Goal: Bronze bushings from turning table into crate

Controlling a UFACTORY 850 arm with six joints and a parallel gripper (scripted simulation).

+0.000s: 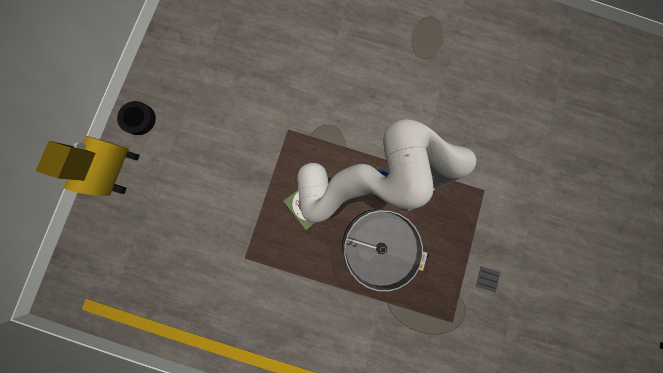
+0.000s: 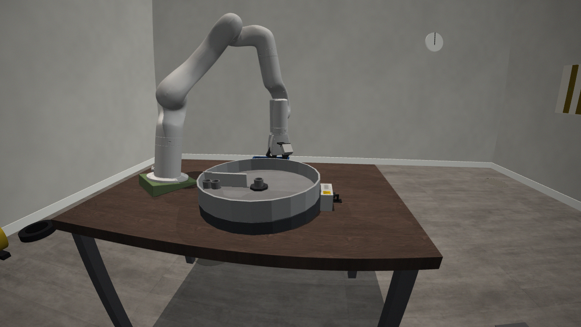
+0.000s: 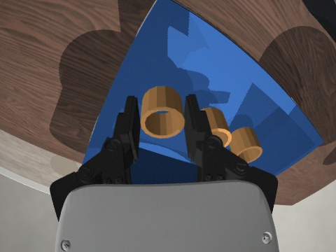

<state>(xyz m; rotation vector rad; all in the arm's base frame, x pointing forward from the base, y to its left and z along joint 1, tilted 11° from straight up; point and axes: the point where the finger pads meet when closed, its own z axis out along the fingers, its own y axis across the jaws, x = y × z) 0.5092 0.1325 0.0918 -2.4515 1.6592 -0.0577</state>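
Now: hand 50 mm past the blue crate, 10 mm to the right of it and 10 mm above it. Round my hand: grey turning table (350 mm to the right, 90 mm behind, 20 mm above).
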